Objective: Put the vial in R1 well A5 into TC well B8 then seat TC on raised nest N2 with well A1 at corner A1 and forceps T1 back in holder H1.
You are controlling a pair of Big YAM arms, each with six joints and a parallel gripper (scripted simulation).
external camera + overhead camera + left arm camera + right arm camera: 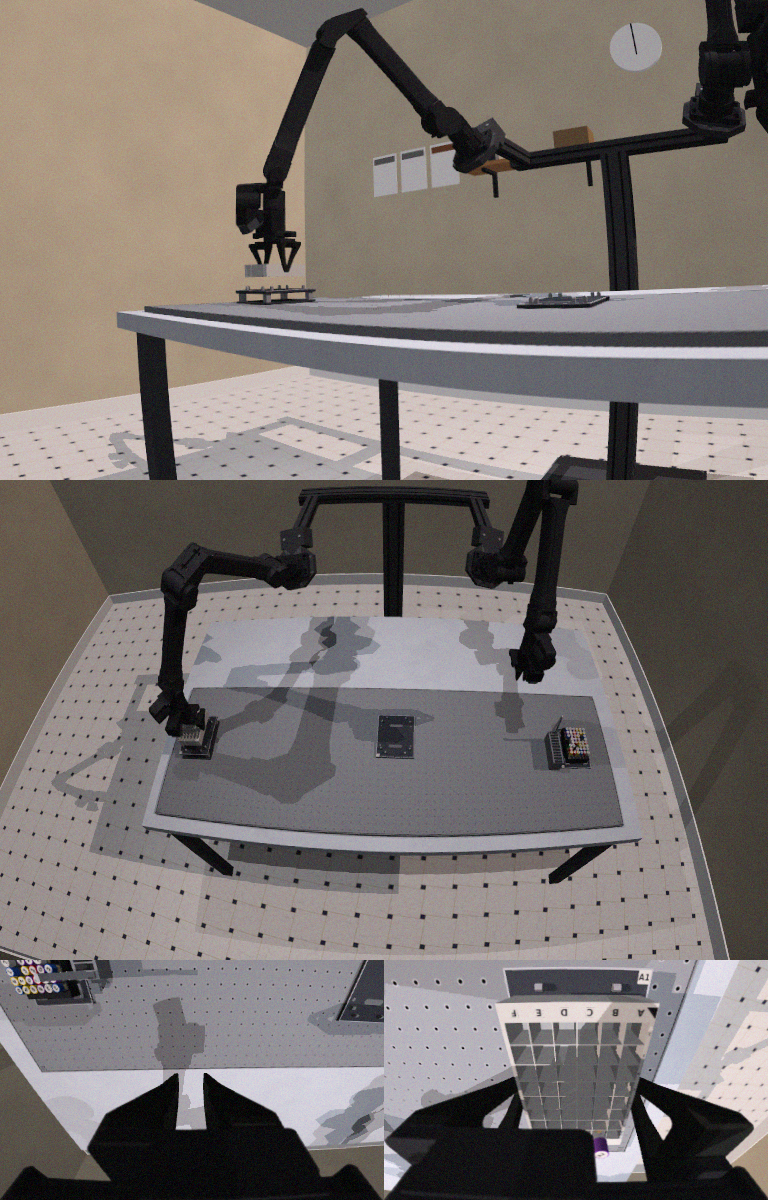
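Now: right hand right at the tube carrier TC. The rest, counted from my right hand: holder h1: 80 mm ahead, 1240 mm to the left, 70 mm below; then raised nest n2: 60 mm below.
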